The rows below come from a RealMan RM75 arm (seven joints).
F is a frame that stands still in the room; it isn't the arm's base.
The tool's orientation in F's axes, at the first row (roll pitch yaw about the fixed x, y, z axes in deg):
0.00, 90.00, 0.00
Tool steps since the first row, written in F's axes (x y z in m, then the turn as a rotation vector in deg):
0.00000, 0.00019, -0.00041, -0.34, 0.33, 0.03
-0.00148, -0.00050, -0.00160, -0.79, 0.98, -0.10
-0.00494, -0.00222, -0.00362, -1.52, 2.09, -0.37
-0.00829, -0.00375, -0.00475, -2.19, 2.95, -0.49
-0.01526, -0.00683, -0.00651, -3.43, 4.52, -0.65
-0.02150, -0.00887, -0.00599, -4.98, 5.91, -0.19
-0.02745, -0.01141, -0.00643, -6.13, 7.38, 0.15
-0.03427, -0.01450, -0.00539, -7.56, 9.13, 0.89
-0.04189, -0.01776, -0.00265, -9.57, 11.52, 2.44
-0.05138, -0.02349, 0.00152, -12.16, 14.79, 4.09
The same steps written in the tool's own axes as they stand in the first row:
0.00041, 0.00019, 0.00000, -0.03, 0.33, -0.34
0.00160, -0.00050, -0.00148, 0.10, 0.98, -0.79
0.00362, -0.00222, -0.00494, 0.37, 2.09, -1.52
0.00475, -0.00375, -0.00829, 0.49, 2.95, -2.19
0.00651, -0.00683, -0.01526, 0.65, 4.52, -3.43
0.00599, -0.00887, -0.02150, 0.19, 5.91, -4.98
0.00643, -0.01141, -0.02745, -0.15, 7.38, -6.13
0.00539, -0.01450, -0.03427, -0.89, 9.13, -7.56
0.00265, -0.01776, -0.04189, -2.44, 11.52, -9.57
-0.00152, -0.02349, -0.05138, -4.09, 14.79, -12.16

